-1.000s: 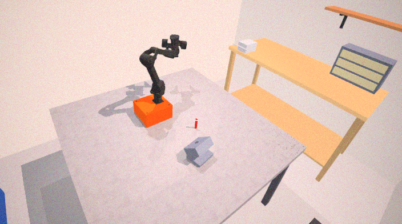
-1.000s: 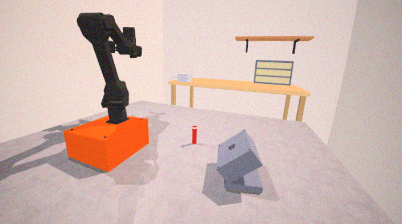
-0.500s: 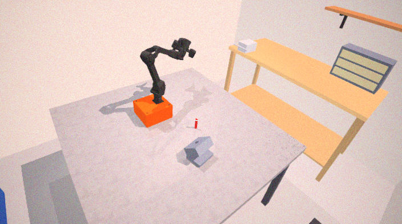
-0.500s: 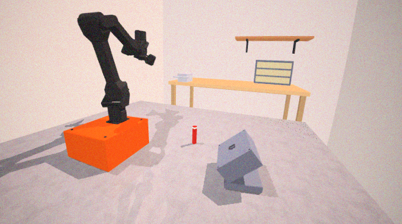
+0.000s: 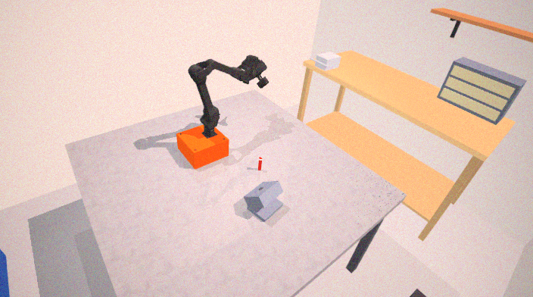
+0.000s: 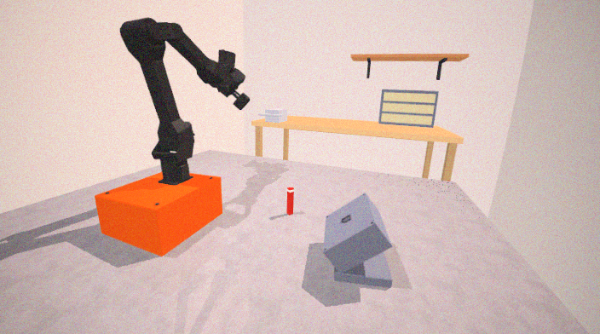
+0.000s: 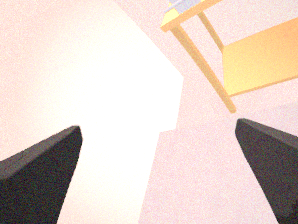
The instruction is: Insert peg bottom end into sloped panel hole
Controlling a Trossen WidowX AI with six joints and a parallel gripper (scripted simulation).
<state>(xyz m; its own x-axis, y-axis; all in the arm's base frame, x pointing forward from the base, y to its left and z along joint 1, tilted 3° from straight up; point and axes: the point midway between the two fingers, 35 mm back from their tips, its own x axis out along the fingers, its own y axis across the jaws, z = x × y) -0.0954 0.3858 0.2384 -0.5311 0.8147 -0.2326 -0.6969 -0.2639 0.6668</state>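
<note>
The red peg lies 410 mm ahead of my gripper tip, 280 mm to the right of it and 280 mm below it. From my gripper tip the other things lie so: grey sloped panel 600 mm ahead, 410 mm to the right, 260 mm below.
</note>
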